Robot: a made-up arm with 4 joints. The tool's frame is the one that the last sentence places.
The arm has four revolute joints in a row. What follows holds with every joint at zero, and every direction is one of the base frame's.
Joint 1 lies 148.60 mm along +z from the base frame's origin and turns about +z.
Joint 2 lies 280.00 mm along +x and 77.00 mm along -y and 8.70 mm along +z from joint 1 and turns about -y.
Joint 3 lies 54.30 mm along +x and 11.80 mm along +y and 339.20 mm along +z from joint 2 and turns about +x.
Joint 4 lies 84.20 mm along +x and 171.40 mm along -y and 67.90 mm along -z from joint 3 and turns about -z.
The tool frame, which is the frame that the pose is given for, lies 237.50 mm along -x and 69.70 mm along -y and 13.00 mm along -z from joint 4; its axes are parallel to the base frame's.
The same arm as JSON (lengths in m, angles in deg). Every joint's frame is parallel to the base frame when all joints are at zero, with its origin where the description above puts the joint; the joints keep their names.
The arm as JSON. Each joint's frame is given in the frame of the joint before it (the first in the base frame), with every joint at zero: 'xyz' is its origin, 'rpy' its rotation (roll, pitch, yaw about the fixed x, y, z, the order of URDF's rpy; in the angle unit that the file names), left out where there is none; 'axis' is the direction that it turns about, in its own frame. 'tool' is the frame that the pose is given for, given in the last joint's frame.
{"units": {"length": "m", "angle": "deg"}, "joints": [{"name": "joint 1", "type": "revolute", "origin": {"xyz": [0.0, 0.0, 0.1486]}, "axis": "+z"}, {"name": "joint 2", "type": "revolute", "origin": {"xyz": [0.28, -0.077, 0.0087]}, "axis": "-y"}, {"name": "joint 3", "type": "revolute", "origin": {"xyz": [0.0543, 0.0118, 0.3392]}, "axis": "+x"}, {"name": "joint 4", "type": "revolute", "origin": {"xyz": [0.0842, -0.1714, -0.0679]}, "axis": "-z"}], "tool": {"origin": {"xyz": [-0.2375, -0.0697, -0.013]}}}
